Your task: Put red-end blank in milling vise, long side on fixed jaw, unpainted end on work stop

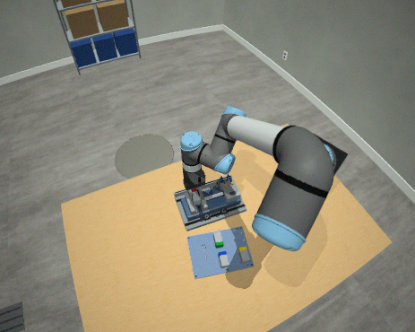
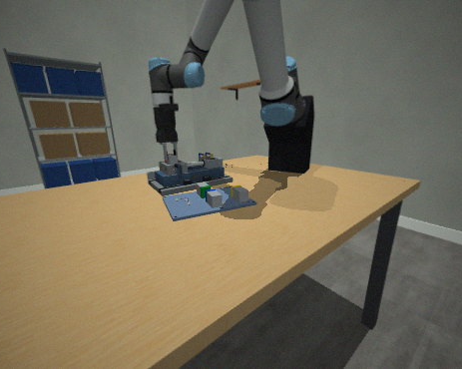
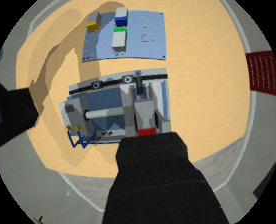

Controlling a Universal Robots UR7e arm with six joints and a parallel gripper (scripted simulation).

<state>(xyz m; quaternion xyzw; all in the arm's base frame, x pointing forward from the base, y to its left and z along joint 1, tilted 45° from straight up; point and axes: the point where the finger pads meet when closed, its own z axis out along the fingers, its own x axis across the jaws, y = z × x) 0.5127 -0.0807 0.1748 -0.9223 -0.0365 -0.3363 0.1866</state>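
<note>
Right now the red-ended blank is 2 cm below my hand. From my hand the other things lie so: green-ended blank: 18 cm to the left, 10 cm below, 8 cm behind; then milling vise: 9 cm below, 7 cm behind, 1 cm to the right; then plate: 23 cm to the left, 12 cm below, 8 cm behind.
</note>
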